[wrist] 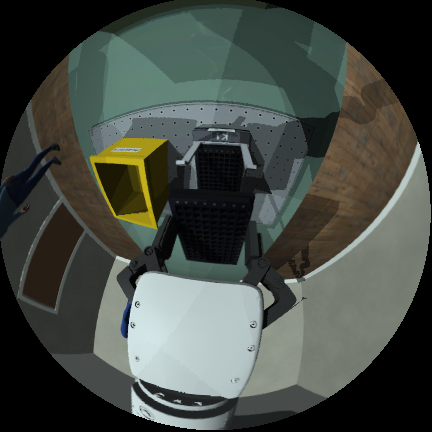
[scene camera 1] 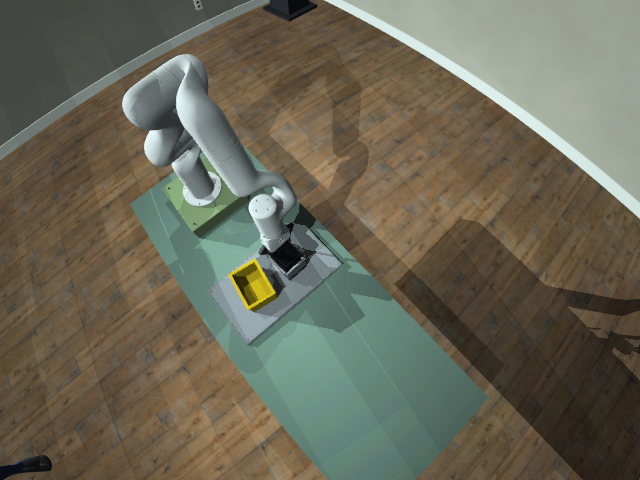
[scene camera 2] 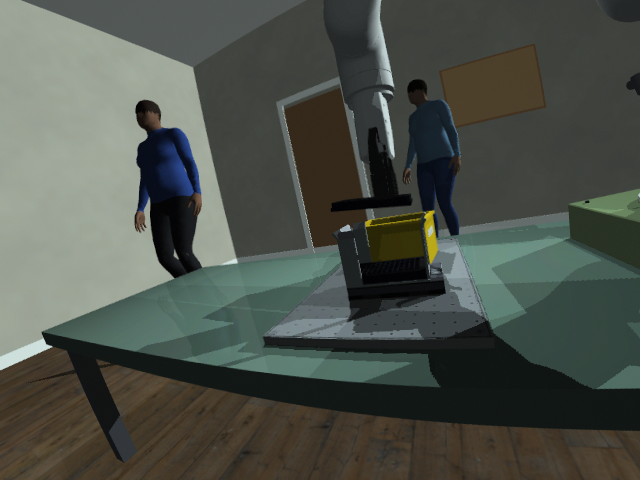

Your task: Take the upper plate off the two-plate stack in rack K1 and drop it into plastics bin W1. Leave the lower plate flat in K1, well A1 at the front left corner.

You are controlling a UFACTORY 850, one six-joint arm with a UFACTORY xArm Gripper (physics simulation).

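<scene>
My gripper (scene camera 1: pixel 287 255) (scene camera 2: pixel 383 196) (wrist: pixel 209 225) is shut on the upper plate, a black many-welled plate (scene camera 2: pixel 356 203) (wrist: pixel 212 225), with one finger on each long side. The plate hangs roughly level, well above the grey rack K1 (scene camera 2: pixel 351 263) (wrist: pixel 221 136) and clear of its posts. The lower plate (scene camera 2: pixel 392 269) (wrist: pixel 218 162), also black, lies flat in the rack. Its corner marking A1 is too small to read. The yellow plastics bin W1 (scene camera 1: pixel 240 293) (scene camera 2: pixel 395 243) (wrist: pixel 157 170) stands open-topped beside the rack. No plate shows in its visible interior.
Rack and bin stand on a grey perforated board (scene camera 1: pixel 321 266) (scene camera 2: pixel 310 330) on the green table (scene camera 1: pixel 361 387) (scene camera 2: pixel 155 310) (wrist: pixel 150 60). The arm's green base block (scene camera 1: pixel 178 201) (scene camera 2: pixel 599 232) is on the same table. Two people (scene camera 2: pixel 165 165) (scene camera 2: pixel 431 134) stand behind the table in scene camera 2.
</scene>
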